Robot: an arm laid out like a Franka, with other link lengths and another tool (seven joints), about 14 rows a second.
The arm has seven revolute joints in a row. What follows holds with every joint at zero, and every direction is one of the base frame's.
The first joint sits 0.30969 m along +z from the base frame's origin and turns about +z.
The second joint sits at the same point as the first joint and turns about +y.
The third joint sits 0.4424 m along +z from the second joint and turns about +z.
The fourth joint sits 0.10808 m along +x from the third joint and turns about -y.
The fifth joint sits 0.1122 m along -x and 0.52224 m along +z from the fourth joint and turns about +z.
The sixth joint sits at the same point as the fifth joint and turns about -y.
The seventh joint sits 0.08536 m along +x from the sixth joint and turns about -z.
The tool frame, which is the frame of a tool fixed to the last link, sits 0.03 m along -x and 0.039 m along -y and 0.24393 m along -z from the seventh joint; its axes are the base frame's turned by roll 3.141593, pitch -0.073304 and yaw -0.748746 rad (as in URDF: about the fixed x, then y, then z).
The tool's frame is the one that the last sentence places.
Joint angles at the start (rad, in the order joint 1, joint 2, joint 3, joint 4, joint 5, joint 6, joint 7):
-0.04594, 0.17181, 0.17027, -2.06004, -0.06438, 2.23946, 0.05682
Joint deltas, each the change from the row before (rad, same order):
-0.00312, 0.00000, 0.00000, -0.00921, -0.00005, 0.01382, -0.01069
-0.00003, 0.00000, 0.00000, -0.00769, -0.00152, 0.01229, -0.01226
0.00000, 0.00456, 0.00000, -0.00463, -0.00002, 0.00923, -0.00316
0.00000, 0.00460, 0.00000, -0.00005, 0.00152, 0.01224, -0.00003
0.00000, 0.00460, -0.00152, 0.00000, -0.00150, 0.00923, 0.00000
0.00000, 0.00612, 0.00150, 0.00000, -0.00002, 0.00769, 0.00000
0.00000, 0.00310, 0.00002, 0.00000, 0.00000, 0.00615, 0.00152
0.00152, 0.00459, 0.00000, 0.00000, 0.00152, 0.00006, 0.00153
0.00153, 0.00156, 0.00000, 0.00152, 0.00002, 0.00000, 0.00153
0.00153, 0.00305, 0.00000, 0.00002, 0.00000, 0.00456, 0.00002
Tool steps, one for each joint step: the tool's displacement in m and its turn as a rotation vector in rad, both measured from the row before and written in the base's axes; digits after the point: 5 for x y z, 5 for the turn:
-0.00046, -0.00236, -0.00417, 0.00089, -0.00430, 0.00817
-0.00013, -0.00038, -0.00336, -0.00039, -0.00443, 0.01366
-0.00018, 0.00011, -0.00521, 0.00106, 0.00010, 0.00351
0.00251, 0.00072, -0.00265, 0.00333, -0.00727, -0.00068
0.00200, -0.00093, -0.00272, 0.00027, -0.00467, -0.00036
0.00132, 0.00141, -0.00392, 0.00179, -0.00149, 0.00163
0.00116, 0.00031, -0.00186, 0.00120, -0.00299, -0.00139
-0.00056, 0.00137, -0.00337, 0.00143, 0.00468, -0.00099
0.00049, 0.00122, -0.00032, 0.00032, 0.00004, -0.00006
0.00077, 0.00131, -0.00191, 0.00088, -0.00147, 0.00158

